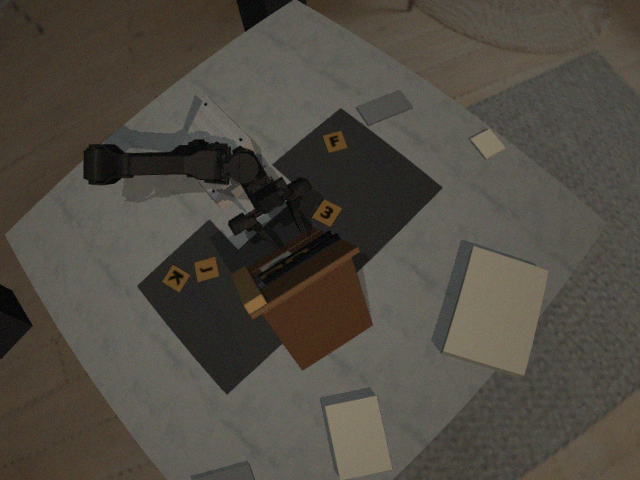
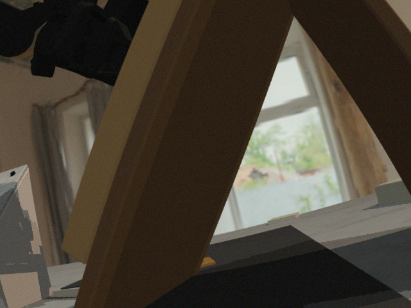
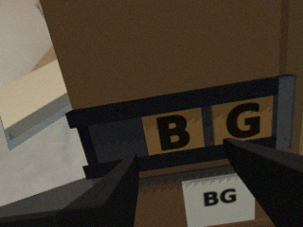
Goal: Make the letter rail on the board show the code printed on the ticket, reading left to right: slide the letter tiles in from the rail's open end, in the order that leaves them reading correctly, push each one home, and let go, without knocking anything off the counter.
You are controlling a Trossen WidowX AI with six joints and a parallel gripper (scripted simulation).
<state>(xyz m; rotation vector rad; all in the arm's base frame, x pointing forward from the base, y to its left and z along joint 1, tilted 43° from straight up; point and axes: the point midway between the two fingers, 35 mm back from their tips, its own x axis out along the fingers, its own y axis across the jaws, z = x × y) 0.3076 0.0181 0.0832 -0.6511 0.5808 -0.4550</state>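
Now: the white ticket 10 cm below my gripper tip, 4 cm to the right of it and 2 cm behind it. Round my gripper tip: cream block (43 cm ahead, 25 cm to the left, 19 cm below); dark mat (20 cm below, 13 cm behind, 4 cm to the left); cream pad (63 cm to the left, 20 cm below, 12 cm ahead).
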